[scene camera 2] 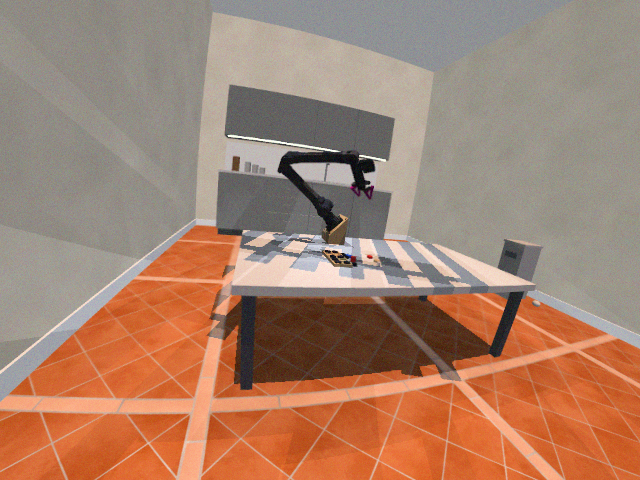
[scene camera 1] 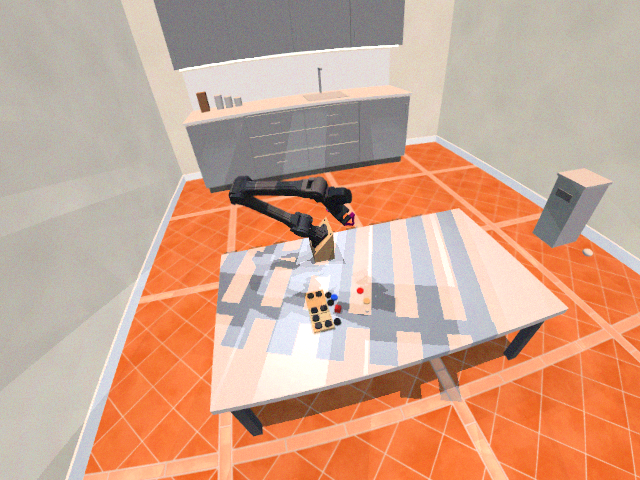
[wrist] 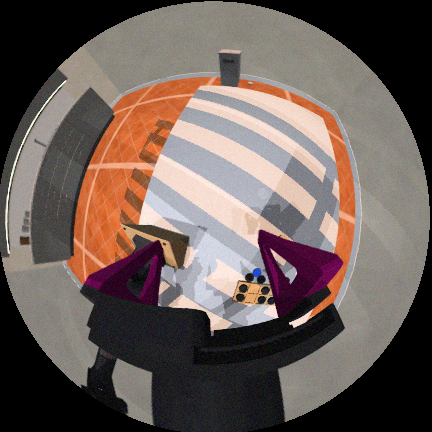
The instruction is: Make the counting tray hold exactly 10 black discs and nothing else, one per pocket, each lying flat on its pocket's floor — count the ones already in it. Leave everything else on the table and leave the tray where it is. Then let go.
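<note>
The wooden counting tray [scene camera 1: 316, 301] [wrist: 252, 286] lies on the table, with several black discs [scene camera 1: 314, 310] [wrist: 243, 288] in its pockets; some pockets are bare. Whether each disc lies fully flat is too small to tell. Two loose black discs [scene camera 1: 330, 302] [wrist: 249, 277] lie beside the tray near a blue piece [scene camera 1: 334, 297] [wrist: 257, 272]. Another black disc [scene camera 1: 337, 321] lies outside its near right corner. My gripper [scene camera 1: 341, 216] [scene camera 2: 364, 196] [wrist: 208, 240] is open and empty, high above the table's back edge. In the wrist view its right finger hides part of the tray.
A dark red piece [scene camera 1: 337, 308] [scene camera 2: 353, 259] stands right of the tray. Farther right lie a red disc [scene camera 1: 360, 290] [scene camera 2: 369, 256], a tan disc [scene camera 1: 366, 300] and a small pale piece [scene camera 1: 367, 310]. The arm's wooden base mount [scene camera 1: 324, 251] [scene camera 2: 334, 237] stands behind the tray.
</note>
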